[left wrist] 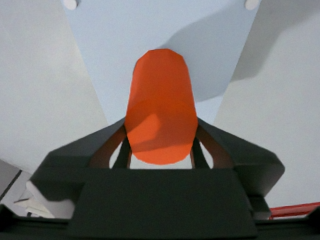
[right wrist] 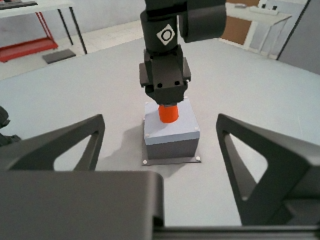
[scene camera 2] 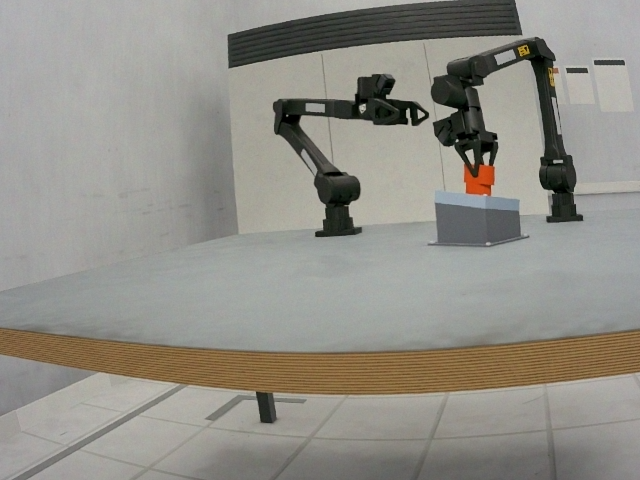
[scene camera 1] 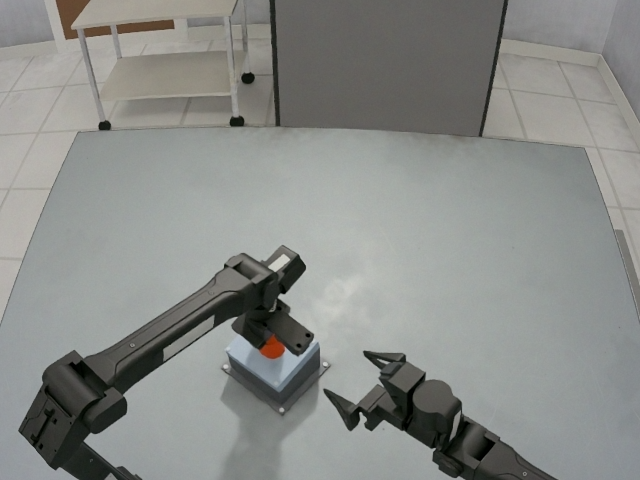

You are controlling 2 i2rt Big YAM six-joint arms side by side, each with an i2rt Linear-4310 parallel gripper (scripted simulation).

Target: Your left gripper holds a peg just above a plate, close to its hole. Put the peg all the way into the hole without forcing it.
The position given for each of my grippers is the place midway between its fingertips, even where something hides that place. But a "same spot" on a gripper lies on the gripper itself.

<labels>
My right gripper shows in the right wrist view point(160, 120), in scene camera 2 and in scene camera 1; in the left wrist view it is out of frame. The same spot on a light blue plate: point(scene camera 1: 282, 369) is point(right wrist: 160, 130). One and the same spot on my right gripper: point(scene camera 1: 345, 407) is point(scene camera 2: 417, 102).
</labels>
